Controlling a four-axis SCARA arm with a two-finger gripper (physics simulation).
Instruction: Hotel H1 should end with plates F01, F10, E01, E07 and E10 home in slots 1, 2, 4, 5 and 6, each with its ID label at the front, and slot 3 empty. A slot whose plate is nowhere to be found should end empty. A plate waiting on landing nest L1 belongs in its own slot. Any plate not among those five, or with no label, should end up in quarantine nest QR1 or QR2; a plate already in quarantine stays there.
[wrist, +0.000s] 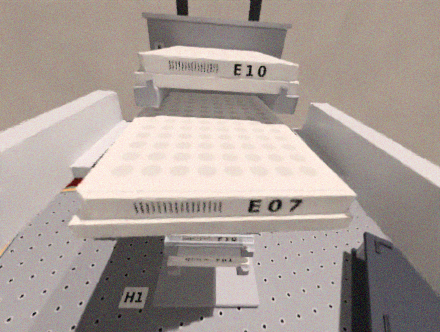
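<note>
My gripper (215, 115) is shut on plate E07 (215, 170), a white welled plate with its label facing the camera, between the pale fingers at left and right. The rear of E07 lies in shade under plate E10 (222, 70), inside hotel H1 (215, 34). E10 sits level on the hotel's upper brackets, label at the front. Low in the hotel, below E07, are a clear-looking plate F10 (200, 240) and, under it, a white plate (207, 261) whose small blurred label looks like F01. Whether E07 touches its slot supports is hidden. The nests L1, QR1 and QR2 cannot be made out.
The H1 tag (133, 297) lies on the perforated deck (295, 290) beside the hotel's pale base. A dark blue-grey box (405, 285) stands at the lower right. A red and yellow marking (75, 183) shows at the left. Two black posts rise behind the hotel's top.
</note>
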